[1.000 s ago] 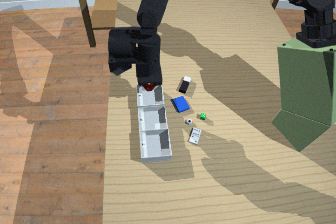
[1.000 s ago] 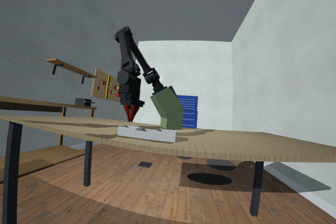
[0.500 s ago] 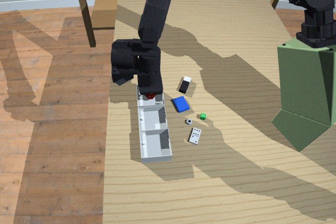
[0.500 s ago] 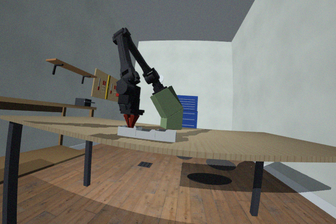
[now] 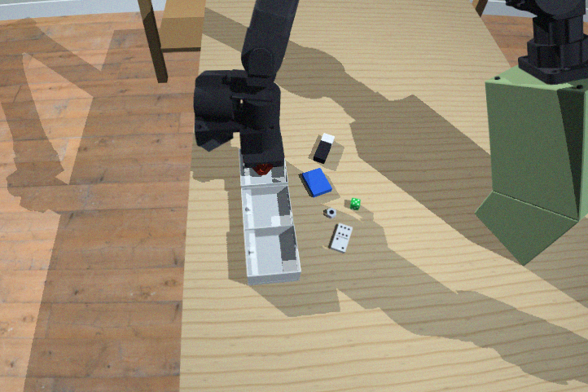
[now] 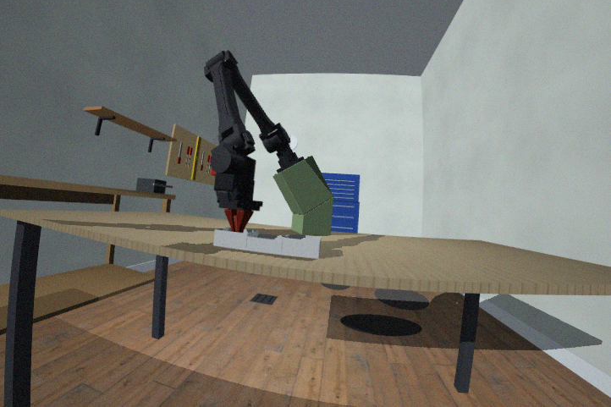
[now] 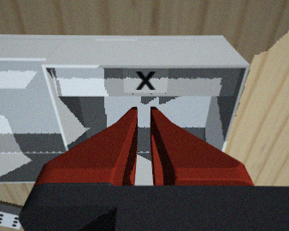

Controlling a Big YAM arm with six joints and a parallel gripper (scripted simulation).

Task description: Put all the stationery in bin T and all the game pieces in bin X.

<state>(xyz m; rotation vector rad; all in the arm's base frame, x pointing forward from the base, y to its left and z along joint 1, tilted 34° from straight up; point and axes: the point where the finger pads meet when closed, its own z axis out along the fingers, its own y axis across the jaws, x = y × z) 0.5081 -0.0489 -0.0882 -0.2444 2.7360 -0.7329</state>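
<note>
The grey bin tray lies 1 cm behind my hand, 8 cm to the left of it and 1 cm below it. Also, from my hand: hex nut 12 cm behind, 8 cm to the left, 2 cm below; then black-and-white eraser 12 cm behind, 7 cm to the right, 2 cm below; then flat blue block 10 cm behind, 1 cm to the left, 2 cm below.
</note>
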